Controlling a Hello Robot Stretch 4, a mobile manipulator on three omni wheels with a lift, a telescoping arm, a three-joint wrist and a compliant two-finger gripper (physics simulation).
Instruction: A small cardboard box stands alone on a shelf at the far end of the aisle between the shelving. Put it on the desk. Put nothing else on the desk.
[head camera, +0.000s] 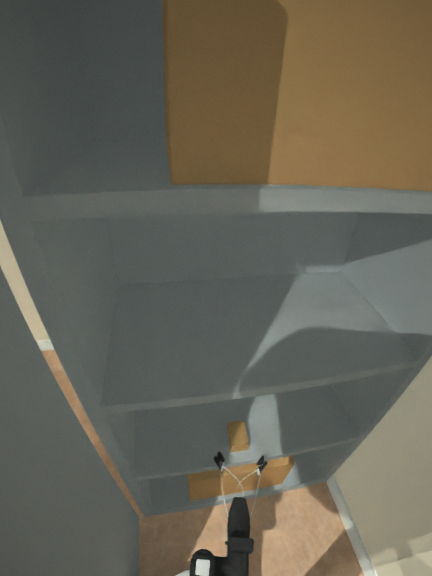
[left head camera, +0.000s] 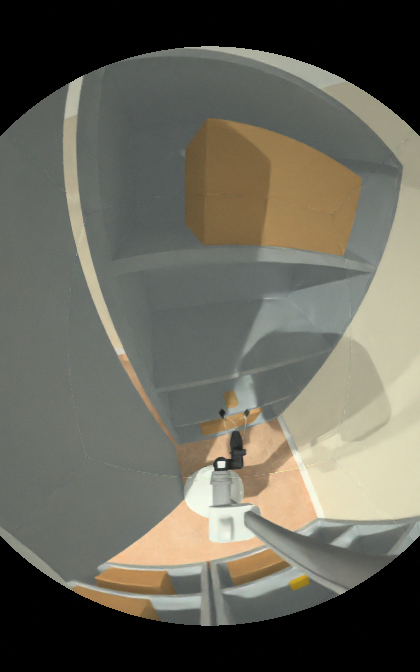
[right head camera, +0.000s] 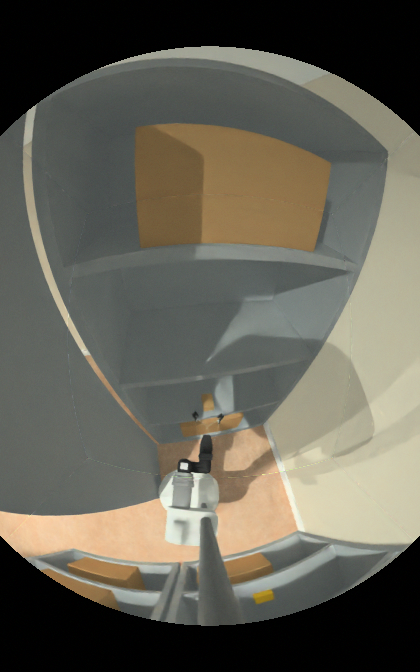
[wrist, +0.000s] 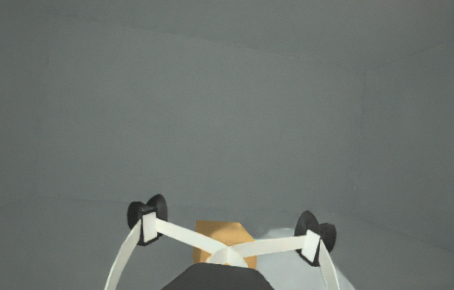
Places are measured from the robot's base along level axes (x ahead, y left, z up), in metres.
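Pixels of known places: gripper, between the fingertips: (head camera: 240, 454) (wrist: 231, 220).
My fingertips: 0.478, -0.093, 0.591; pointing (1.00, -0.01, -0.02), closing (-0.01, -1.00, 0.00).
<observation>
For each thing: its top centre in the pictures, then the offset to it from my fingertips, as dx, dy, dz. "spot": a spot on its surface instead.
- small cardboard box, centre of its top: (wrist: 223, 231) (head camera: 238, 432) +0.089, +0.006, -0.035
- large cardboard box, a spot on its surface: (head camera: 325, 100) spot: +0.029, -0.016, +0.939
A small cardboard box (head camera: 238, 436) (left head camera: 230, 398) (right head camera: 207, 401) stands alone on a low shelf board of the grey shelving. In the wrist view the small box (wrist: 220, 233) shows low between the fingers, beyond them and partly hidden by the finger strips and the gripper body. My gripper (head camera: 241, 462) (left head camera: 234, 413) (right head camera: 208, 417) (wrist: 231, 220) is open, with its fingers wide apart and nothing between them. It is in front of the small box, near the front edge of that shelf. The desk does not show in these views.
A large cardboard box (head camera: 325, 100) (left head camera: 280, 195) (right head camera: 225, 190) stands on an upper shelf. A wide, flat box (head camera: 205, 485) lies on the bottom shelf below the gripper. A grey panel is at the left, a cream wall (head camera: 400, 450) at the right. Shelving with boxes and a yellow block (left head camera: 299, 582) (right head camera: 263, 596) is behind.
</observation>
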